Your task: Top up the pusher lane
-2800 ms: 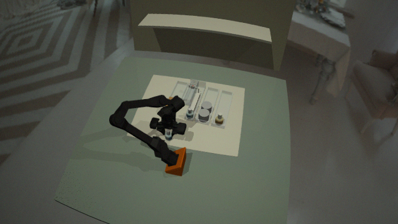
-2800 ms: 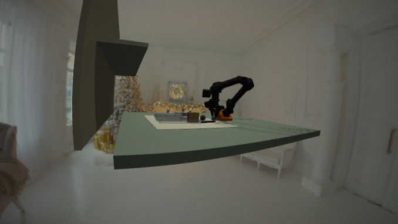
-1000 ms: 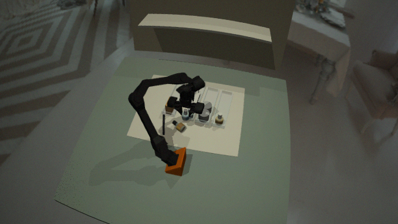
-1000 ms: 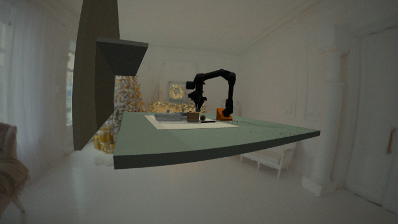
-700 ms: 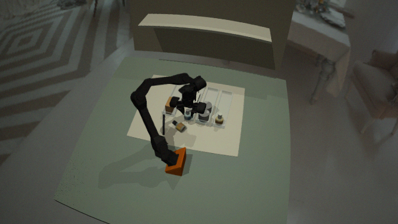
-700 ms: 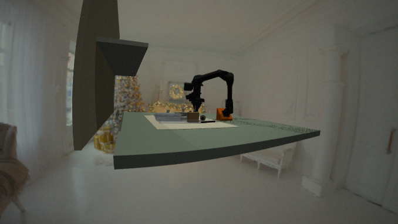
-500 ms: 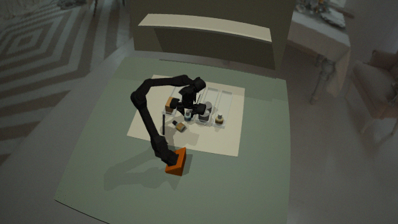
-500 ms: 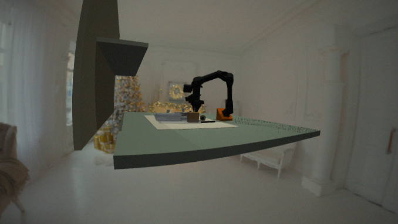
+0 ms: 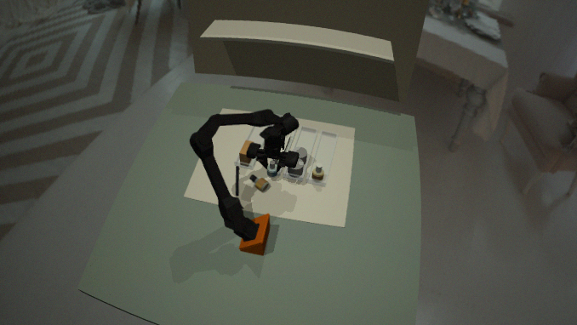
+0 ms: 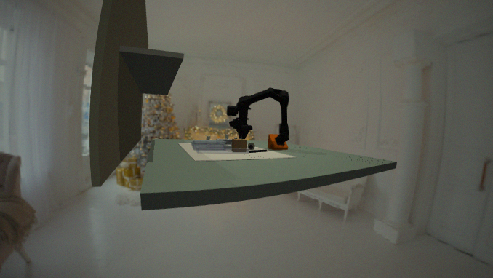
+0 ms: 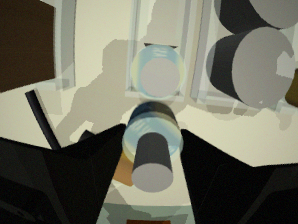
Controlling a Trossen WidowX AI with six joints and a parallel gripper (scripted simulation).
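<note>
The sprung lane is 19 cm ahead of my gripper tip, 4 cm below it and 2 cm to the left of it. Round my gripper tip: thin black rod 13 cm to the left, 5 cm below, 5 cm behind.
</note>
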